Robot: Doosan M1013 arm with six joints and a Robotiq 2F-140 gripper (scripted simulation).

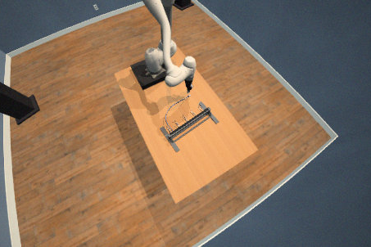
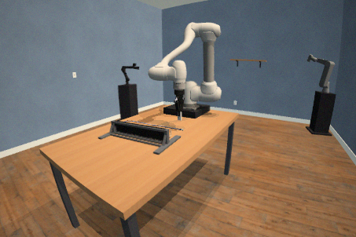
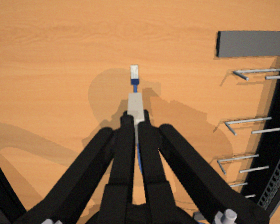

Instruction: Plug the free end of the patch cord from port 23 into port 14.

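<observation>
The free end of patch cord lies 110 mm below my hand and 20 mm to the left of it.
</observation>
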